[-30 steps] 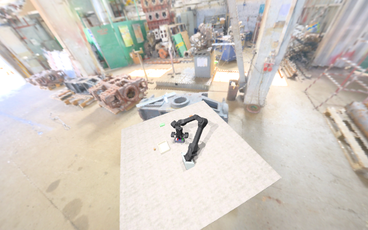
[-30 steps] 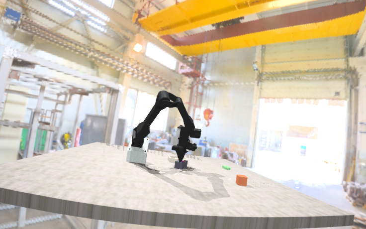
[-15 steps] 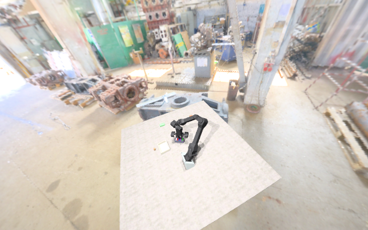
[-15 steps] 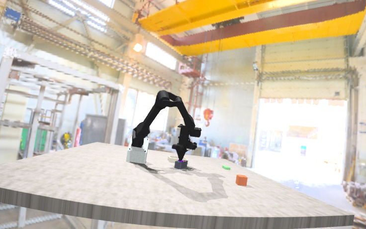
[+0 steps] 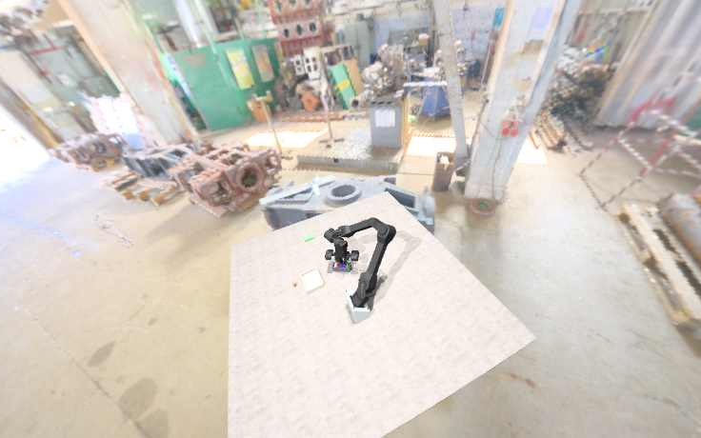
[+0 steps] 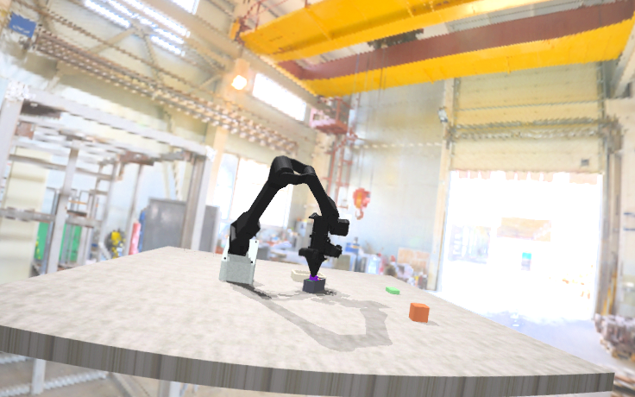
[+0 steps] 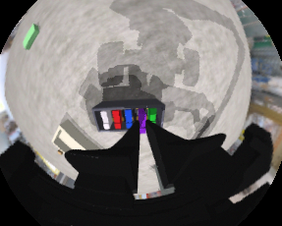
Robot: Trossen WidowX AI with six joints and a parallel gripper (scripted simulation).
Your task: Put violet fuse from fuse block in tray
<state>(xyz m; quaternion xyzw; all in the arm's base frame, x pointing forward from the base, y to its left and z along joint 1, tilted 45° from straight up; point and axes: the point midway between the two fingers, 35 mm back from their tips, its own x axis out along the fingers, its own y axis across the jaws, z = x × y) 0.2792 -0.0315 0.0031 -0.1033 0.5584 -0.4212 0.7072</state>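
The tray is 210 mm to the left of my gripper tip and 50 mm below it. Also, from my gripper tip: violet fuse 10 mm below; orange cube 290 mm ahead, 250 mm to the right, 30 mm below; green block 350 mm ahead, 150 mm to the left, 40 mm below.
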